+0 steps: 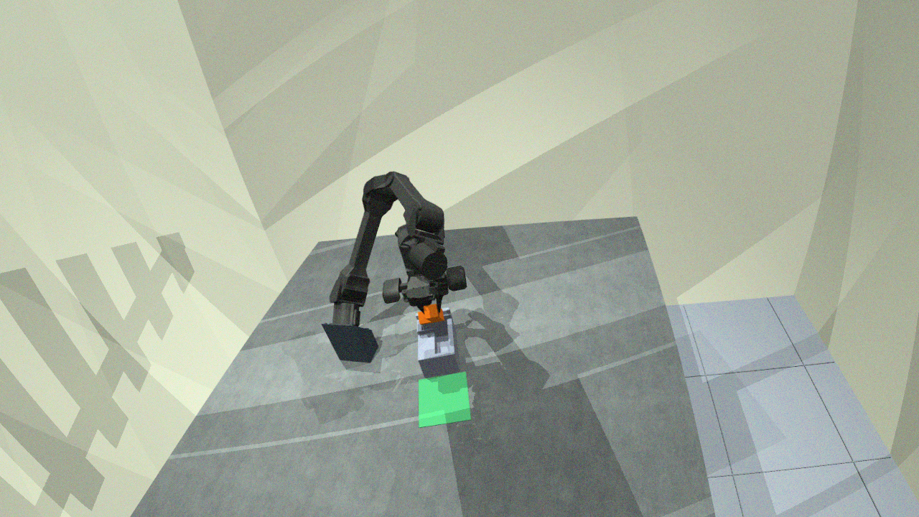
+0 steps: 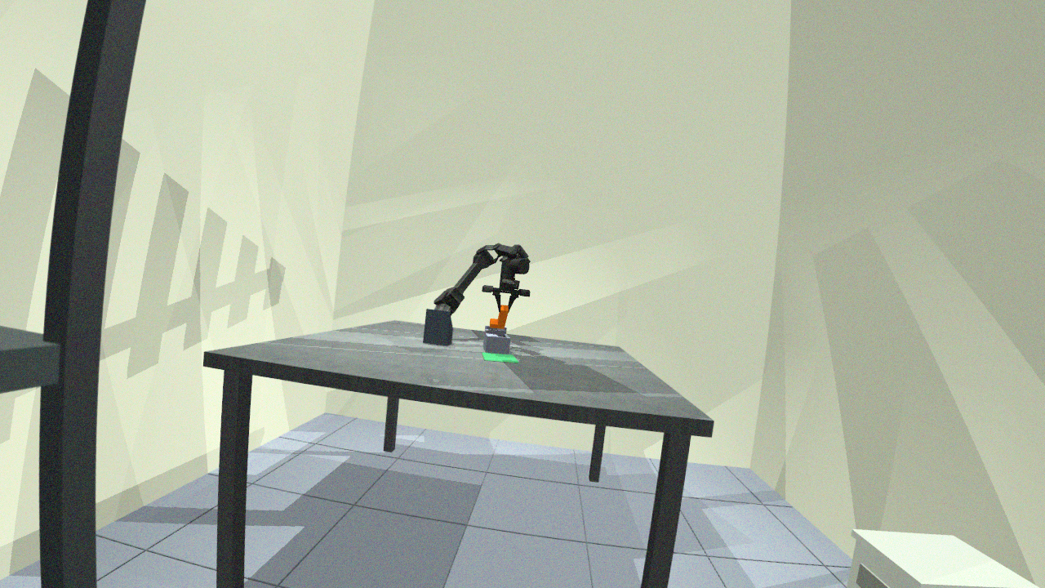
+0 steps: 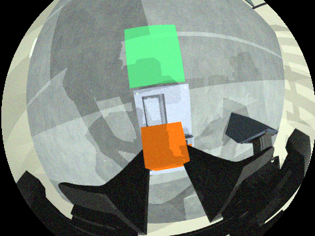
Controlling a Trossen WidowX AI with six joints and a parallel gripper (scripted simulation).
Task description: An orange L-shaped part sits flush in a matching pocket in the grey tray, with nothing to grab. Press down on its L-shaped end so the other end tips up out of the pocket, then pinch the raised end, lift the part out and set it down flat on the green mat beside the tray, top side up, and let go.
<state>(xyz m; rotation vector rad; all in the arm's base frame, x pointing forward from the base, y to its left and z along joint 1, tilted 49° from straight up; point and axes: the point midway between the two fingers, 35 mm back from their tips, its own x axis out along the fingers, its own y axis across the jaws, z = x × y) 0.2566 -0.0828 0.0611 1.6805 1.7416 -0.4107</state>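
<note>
Now: gripper tip 170 mm above the green mat, 130 mm to the left of it and 20 mm short of it. Also, from my gripper tip: orange L-shaped part (30 mm to the left, 30 mm below, 20 mm behind).
</note>
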